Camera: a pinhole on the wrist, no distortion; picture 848 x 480 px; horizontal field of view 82.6 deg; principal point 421.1 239.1 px. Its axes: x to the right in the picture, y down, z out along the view. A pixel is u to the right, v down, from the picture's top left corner.
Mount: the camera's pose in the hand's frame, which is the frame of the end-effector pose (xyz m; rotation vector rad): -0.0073 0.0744 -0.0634 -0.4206 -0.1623 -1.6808
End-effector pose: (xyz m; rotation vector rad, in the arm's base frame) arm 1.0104 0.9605 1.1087 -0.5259 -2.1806 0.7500
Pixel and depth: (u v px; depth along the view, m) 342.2 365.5 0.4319
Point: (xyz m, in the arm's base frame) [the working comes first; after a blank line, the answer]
In the camera's frame: -0.0706 0.1131 0.4319

0.7014 1.1680 0.8713
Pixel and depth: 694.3 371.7 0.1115
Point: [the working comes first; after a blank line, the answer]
In the camera's frame: 0.0631 0.0306 0.1115

0.9491 0.9980 1.0639
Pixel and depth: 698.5 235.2 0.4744
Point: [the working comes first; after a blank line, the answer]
In the camera's frame: 0.2727 -0.0038 0.4744

0.6154 0.8134 0.8867
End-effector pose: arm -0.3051 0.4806 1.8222 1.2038 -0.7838 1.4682
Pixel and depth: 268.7 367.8 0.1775
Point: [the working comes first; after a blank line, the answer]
In the camera's frame: -0.0560 0.0473 0.1775

-0.4546 0.3914 1.9375
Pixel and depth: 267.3 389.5 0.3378
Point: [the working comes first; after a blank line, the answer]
In the camera's frame: -0.1076 0.1053 0.3378

-0.5076 0.2843 2.0695
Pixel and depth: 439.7 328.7 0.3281
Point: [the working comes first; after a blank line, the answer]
In the camera's frame: 0.0126 0.0609 0.3281

-0.3951 0.2564 2.0138
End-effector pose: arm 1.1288 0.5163 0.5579 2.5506 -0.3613 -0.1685
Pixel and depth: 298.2 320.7 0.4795
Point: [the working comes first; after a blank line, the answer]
In the camera's frame: -0.1221 0.0811 0.4795

1.1548 0.0273 0.4628
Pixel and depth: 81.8 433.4 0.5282
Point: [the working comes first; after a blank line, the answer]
In the camera's frame: -0.3713 0.2126 0.5282

1.2725 -0.1713 0.6316
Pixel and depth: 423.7 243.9 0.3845
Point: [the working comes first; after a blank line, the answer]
In the camera's frame: 0.0021 0.0038 0.3845

1.0903 0.1839 0.4210
